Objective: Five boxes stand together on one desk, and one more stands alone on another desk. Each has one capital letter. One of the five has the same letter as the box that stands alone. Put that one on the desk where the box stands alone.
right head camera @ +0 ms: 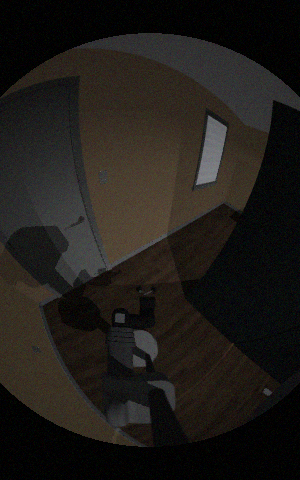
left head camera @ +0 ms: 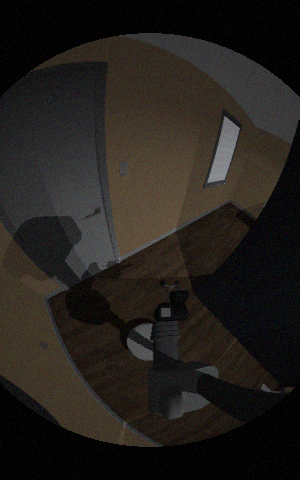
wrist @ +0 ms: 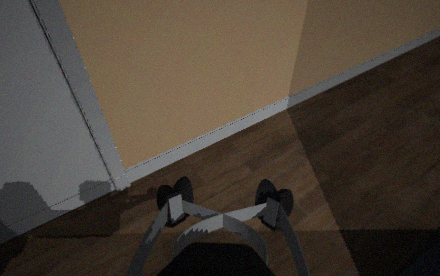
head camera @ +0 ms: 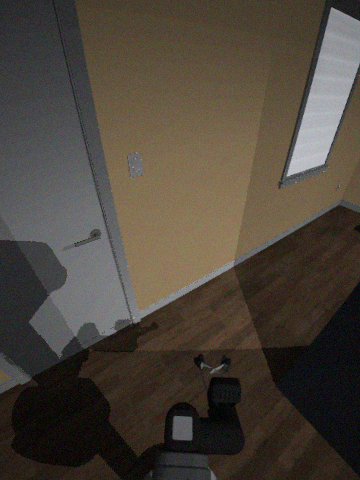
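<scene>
My gripper is open, with its two dark fingertips apart and floor showing between them in the wrist view. It holds no box. It hangs over the wood floor near the wall's foot. No lettered box shows in these views, and neither desk can be made out.
A grey door with a handle stands at the left. A tan wall with a window runs to the right. A large dark block stands at the right.
</scene>
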